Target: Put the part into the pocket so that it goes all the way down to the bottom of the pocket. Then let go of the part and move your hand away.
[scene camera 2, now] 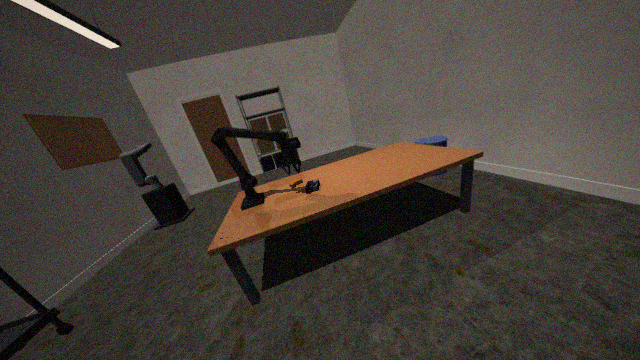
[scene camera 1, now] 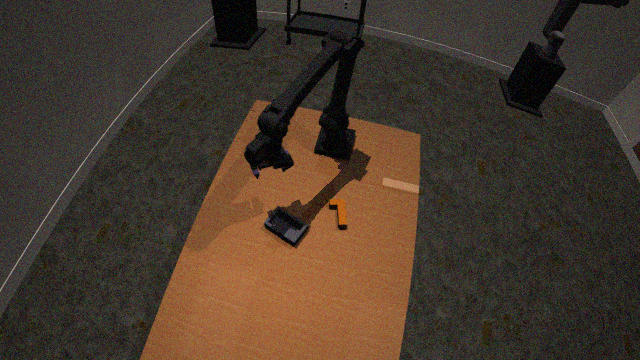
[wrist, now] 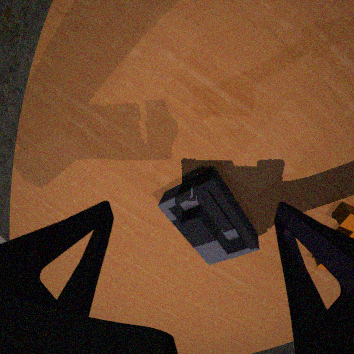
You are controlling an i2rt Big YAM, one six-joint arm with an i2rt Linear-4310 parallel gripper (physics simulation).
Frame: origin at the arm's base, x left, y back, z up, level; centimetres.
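Seen in the pictures: gripper, fingertip midpoint: (scene camera 2: 294,173) (scene camera 1: 269,174) (wrist: 191,210); arm's base, link origin: (scene camera 2: 253,199) (scene camera 1: 335,139).
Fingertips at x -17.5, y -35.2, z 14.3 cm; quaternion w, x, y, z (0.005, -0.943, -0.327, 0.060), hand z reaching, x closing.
Offsets run from my fingertips to a thing's top centre. "spot": to the spot under its first point. Level surfaces: height alone.
The orange L-shaped part @[dx +26.2, dy -0.1, dz -14.1 cm] (scene camera 1: 342,215) (scene camera 2: 296,183) lies flat on the table, apart from the pocket block. In the wrist view the part @[spot: dx +23.2, dy +3.1, dz -14.1 cm] (wrist: 347,223) shows in pieces at the right edge, partly hidden behind the right finger. The dark grey block with the pocket @[dx +8.7, dy -10.7, dz -13.5 cm] (scene camera 1: 296,236) (scene camera 2: 313,186) (wrist: 211,253) sits on the table; the pocket in its top holds no part, and shadow covers much of it. My gripper (scene camera 1: 274,171) (scene camera 2: 293,171) (wrist: 191,210) is open and empty, raised above the table. In the wrist view the block appears between and beyond the fingertips.
The table @[dz -17.1 cm] (scene camera 1: 280,300) (scene camera 2: 390,165) carries the arm's base (scene camera 1: 335,142) (scene camera 2: 252,201) behind the block and part. A pale strip (scene camera 1: 400,185) lies near the table's right edge in scene camera 1. The arm's shadow crosses the table between base and block.
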